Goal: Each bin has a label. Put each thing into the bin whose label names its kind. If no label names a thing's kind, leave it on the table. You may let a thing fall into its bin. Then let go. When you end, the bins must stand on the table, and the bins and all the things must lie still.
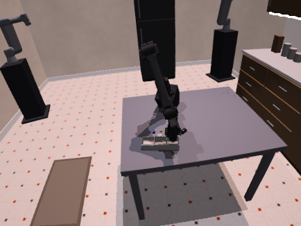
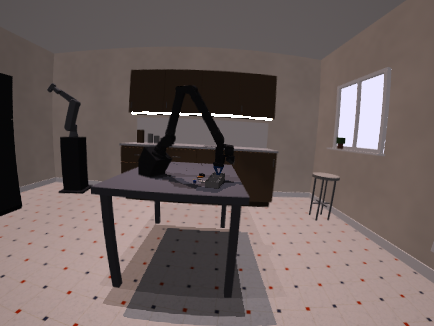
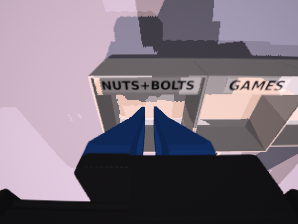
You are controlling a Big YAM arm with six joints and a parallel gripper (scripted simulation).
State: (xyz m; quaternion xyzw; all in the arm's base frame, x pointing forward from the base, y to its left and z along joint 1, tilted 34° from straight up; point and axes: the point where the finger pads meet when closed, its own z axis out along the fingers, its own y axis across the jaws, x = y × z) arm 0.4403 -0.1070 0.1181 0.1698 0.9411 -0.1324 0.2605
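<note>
The small brass nut is 170 mm behind my hand, 10 mm to the right of it and 40 mm below it. From my hand the other things lie so: black cube 100 mm behind, 140 mm to the left, 30 mm below; white domino 120 mm behind, 50 mm to the right, 30 mm below; orange cylinder 120 mm behind, 70 mm to the left, 30 mm below.
</note>
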